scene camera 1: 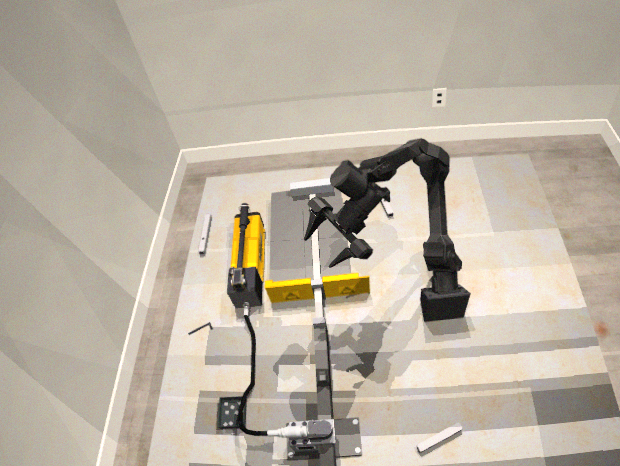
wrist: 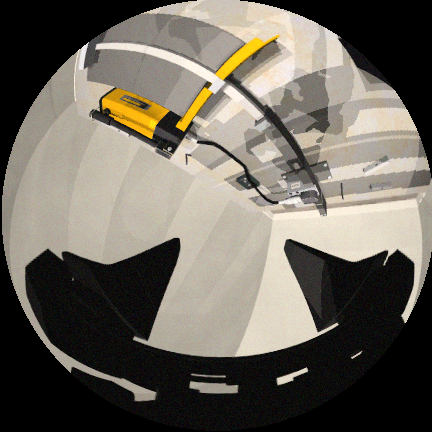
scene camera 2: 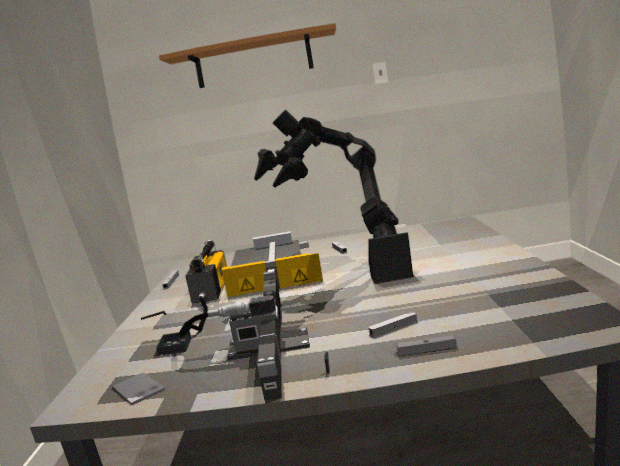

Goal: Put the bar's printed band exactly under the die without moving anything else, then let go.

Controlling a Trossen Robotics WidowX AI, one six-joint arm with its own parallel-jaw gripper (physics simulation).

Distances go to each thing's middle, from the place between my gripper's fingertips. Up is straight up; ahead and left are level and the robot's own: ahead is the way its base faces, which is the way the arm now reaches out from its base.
Labels:
My hand is 280 mm above the yellow and black power unit (scene camera 1: 245,283), 260 mm to the left of it and 240 mm short of it.

